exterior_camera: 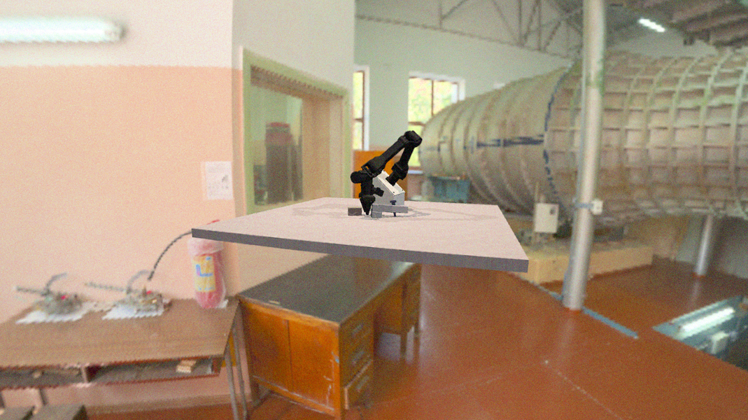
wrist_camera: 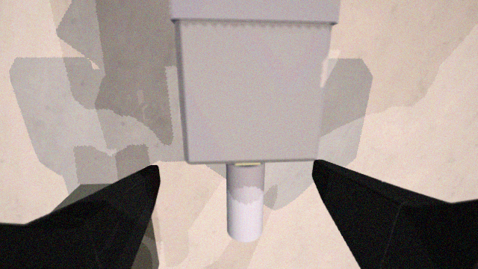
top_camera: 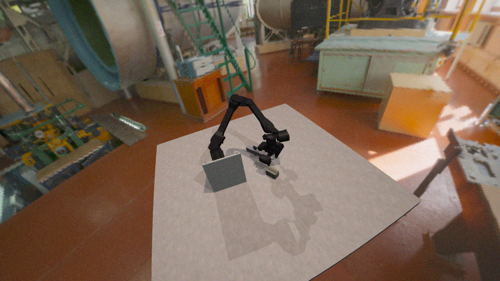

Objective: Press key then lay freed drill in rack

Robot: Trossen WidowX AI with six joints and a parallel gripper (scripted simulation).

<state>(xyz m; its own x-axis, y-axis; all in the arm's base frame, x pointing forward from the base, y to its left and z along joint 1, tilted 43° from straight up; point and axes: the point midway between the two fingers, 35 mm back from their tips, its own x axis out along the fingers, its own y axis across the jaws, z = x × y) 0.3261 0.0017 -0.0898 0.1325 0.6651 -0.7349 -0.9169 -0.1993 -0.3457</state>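
My gripper tip is now 50 mm to the right of the drill, 30 mm below it and 20 mm past it. The rest, counted from my gripper tip: rack (80 mm to the right, 50 mm behind); dark key (130 mm to the left, 50 mm behind, 30 mm above); grey housing (100 mm to the left, 40 mm behind, 20 mm above).
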